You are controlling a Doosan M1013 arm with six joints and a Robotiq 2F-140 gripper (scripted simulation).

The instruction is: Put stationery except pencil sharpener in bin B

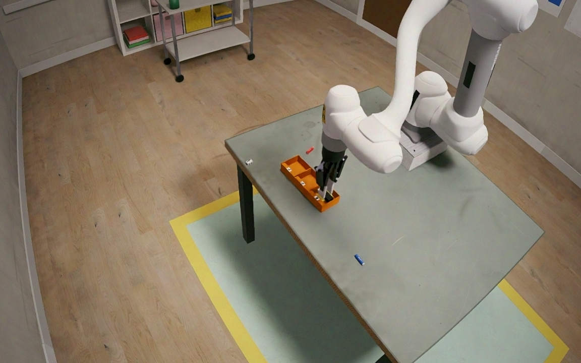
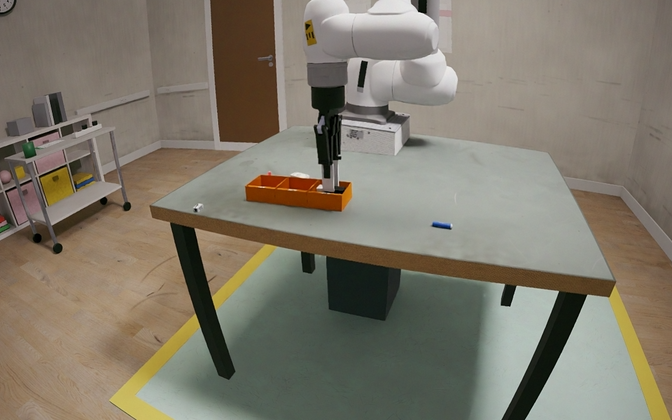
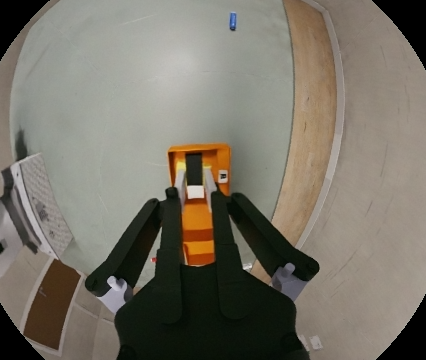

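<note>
My hand is 50 mm above the yellow sticky pad. The rest, counted from my hand: black piece 10 mm to the right, 40 mm below; orange bin 10 mm ahead, 80 mm to the right, 50 mm below; flat white piece 130 mm behind, 140 mm to the right, 60 mm below.
</note>
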